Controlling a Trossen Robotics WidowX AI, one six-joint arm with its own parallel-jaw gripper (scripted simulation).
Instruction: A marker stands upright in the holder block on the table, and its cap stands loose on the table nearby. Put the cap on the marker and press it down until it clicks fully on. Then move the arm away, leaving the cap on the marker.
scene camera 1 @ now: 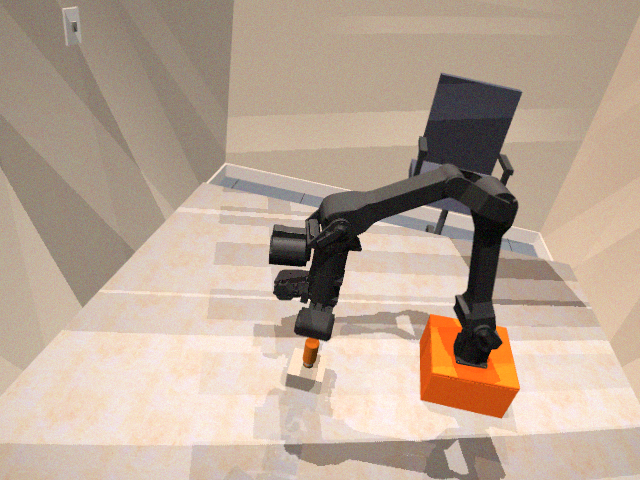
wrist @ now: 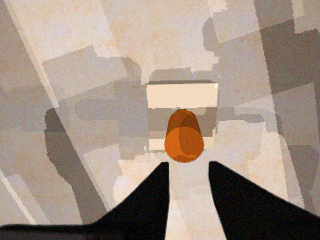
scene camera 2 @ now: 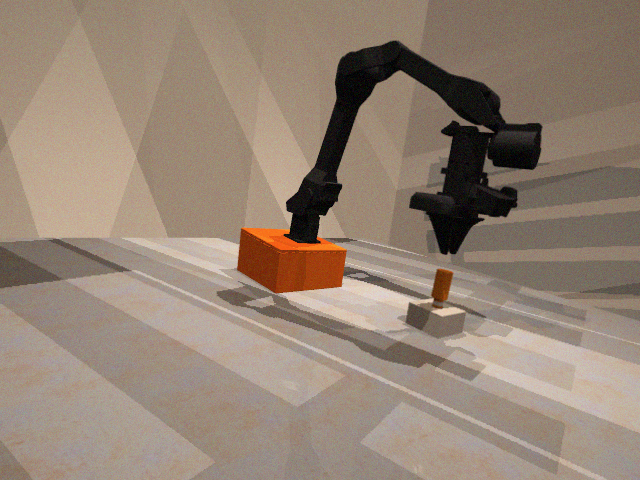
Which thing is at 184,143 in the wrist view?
An orange cap.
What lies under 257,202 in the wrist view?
The gripper.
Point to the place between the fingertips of the gripper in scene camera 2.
At 448,254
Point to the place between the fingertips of the gripper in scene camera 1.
315,331
